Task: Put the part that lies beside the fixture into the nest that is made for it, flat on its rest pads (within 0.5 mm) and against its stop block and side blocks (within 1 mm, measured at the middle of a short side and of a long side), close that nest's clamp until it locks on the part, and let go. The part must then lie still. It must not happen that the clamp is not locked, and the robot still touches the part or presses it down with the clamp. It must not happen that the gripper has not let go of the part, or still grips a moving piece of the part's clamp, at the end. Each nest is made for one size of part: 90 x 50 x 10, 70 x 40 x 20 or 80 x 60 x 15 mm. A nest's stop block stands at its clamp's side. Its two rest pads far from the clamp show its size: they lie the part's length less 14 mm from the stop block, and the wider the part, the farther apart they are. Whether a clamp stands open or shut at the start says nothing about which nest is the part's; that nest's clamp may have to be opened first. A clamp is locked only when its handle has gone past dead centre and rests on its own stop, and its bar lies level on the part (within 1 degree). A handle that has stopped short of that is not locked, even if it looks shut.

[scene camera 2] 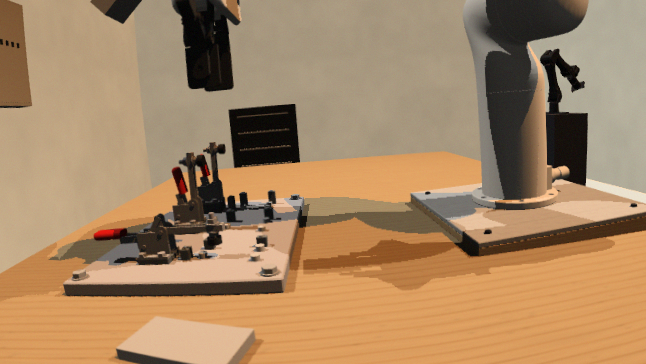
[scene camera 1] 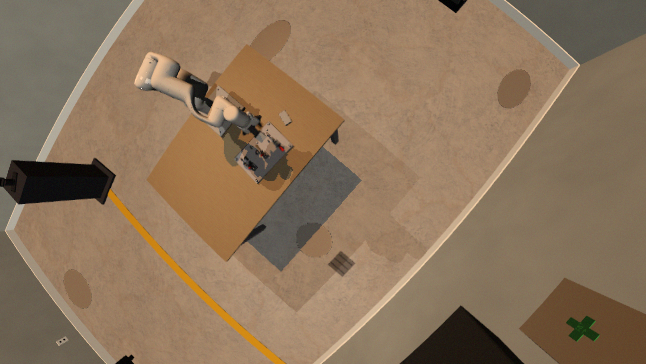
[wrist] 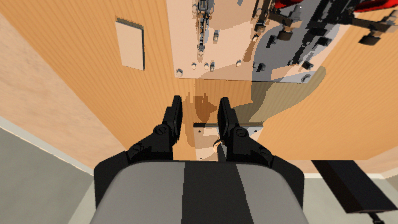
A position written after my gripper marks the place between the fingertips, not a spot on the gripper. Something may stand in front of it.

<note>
I see my gripper (scene camera 2: pixel 212 89), a clamp (scene camera 2: pixel 156 248) and a fixture plate (scene camera 2: pixel 228 269).
My gripper is seen too in the wrist view (wrist: pixel 200 106). The fixture plate is seen too in scene camera 1 (scene camera 1: pixel 264 166) and in the wrist view (wrist: pixel 235 32).
</note>
